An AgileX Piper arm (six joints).
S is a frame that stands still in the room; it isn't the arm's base.
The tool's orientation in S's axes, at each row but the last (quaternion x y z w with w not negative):
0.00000 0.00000 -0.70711 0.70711
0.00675 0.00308 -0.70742 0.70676
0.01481 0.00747 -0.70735 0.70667
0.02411 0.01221 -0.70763 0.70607
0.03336 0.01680 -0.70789 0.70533
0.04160 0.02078 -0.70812 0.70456
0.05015 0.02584 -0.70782 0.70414
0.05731 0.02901 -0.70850 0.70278
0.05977 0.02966 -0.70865 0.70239
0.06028 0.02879 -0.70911 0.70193
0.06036 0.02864 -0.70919 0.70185
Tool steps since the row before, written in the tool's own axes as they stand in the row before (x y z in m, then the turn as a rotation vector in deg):
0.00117 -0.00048 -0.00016 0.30 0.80 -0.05
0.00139 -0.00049 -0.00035 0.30 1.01 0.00
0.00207 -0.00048 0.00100 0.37 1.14 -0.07
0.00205 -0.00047 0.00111 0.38 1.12 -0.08
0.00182 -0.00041 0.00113 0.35 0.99 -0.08
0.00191 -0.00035 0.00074 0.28 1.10 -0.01
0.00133 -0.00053 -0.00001 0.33 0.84 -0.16
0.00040 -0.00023 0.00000 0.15 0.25 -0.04
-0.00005 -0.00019 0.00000 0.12 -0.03 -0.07
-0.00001 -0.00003 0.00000 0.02 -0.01 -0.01
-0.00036 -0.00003 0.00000 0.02 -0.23 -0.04
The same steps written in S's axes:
-0.00048 -0.00117 -0.00016 0.80 -0.30 -0.05
-0.00049 -0.00138 -0.00037 1.01 -0.30 0.00
-0.00049 -0.00210 0.00093 1.14 -0.37 -0.07
-0.00049 -0.00210 0.00100 1.12 -0.38 -0.08
-0.00044 -0.00189 0.00099 0.99 -0.35 -0.08
-0.00038 -0.00197 0.00056 1.10 -0.28 0.00
-0.00053 -0.00132 -0.00017 0.84 -0.32 -0.17
-0.00023 -0.00039 -0.00006 0.25 -0.15 -0.05
-0.00019 0.00005 0.00000 -0.03 -0.11 -0.09
-0.00003 0.00001 0.00000 -0.01 -0.02 -0.01
-0.00003 0.00036 0.00004 -0.23 -0.01 -0.05

